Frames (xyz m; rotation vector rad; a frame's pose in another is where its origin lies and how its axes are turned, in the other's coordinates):
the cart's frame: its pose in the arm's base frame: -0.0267 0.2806 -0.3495 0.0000 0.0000 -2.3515
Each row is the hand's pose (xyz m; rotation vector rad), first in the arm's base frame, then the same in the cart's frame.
Working: the arm's base frame: its pose in the cart's frame: 0.1806 0.2164 0.3495 0.0000 0.0000 2.3515

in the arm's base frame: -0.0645 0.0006 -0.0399 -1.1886 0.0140 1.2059
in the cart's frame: 0.2255 0.1702 0.3096 0.5702 1.3235 -2.2384
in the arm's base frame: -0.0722 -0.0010 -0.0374 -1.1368 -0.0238 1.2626
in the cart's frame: 0.2321 0.1659 0.3121 0.4972 1.2665 -2.2315
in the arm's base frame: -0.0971 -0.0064 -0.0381 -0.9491 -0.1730 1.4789
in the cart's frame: 0.2534 0.1520 0.3114 0.2327 1.0668 -2.1600
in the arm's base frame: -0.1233 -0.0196 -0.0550 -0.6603 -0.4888 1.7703
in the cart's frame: 0.2813 0.1426 0.2945 -0.2042 0.8265 -1.9695
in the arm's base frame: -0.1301 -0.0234 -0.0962 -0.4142 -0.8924 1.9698
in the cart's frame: 0.2887 0.1405 0.2533 -0.6335 0.6921 -1.7072
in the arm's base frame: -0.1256 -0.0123 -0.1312 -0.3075 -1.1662 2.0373
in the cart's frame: 0.2777 0.1359 0.2183 -0.8722 0.6670 -1.5247
